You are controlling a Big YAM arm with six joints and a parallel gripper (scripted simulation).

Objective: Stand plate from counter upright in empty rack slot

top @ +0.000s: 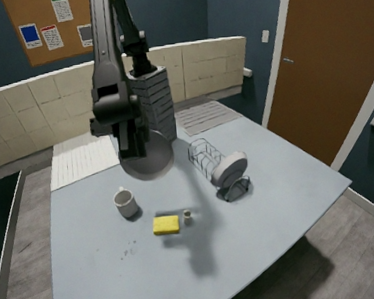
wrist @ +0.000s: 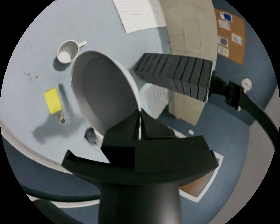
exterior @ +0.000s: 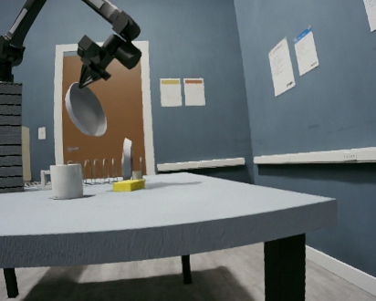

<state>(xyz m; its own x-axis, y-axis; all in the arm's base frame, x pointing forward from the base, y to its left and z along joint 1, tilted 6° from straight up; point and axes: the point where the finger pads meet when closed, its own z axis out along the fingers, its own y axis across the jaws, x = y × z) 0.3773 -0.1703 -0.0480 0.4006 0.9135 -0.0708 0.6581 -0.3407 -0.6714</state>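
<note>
My hand is 2 cm short of the white plate, 1 cm to the left of it and 9 cm above it. Also, from my hand: white draining mat: 58 cm behind, 28 cm to the right, 34 cm below; then white mug: 2 cm behind, 14 cm to the right, 31 cm below; then small white cup: 17 cm ahead, 4 cm to the left, 33 cm below.
</note>
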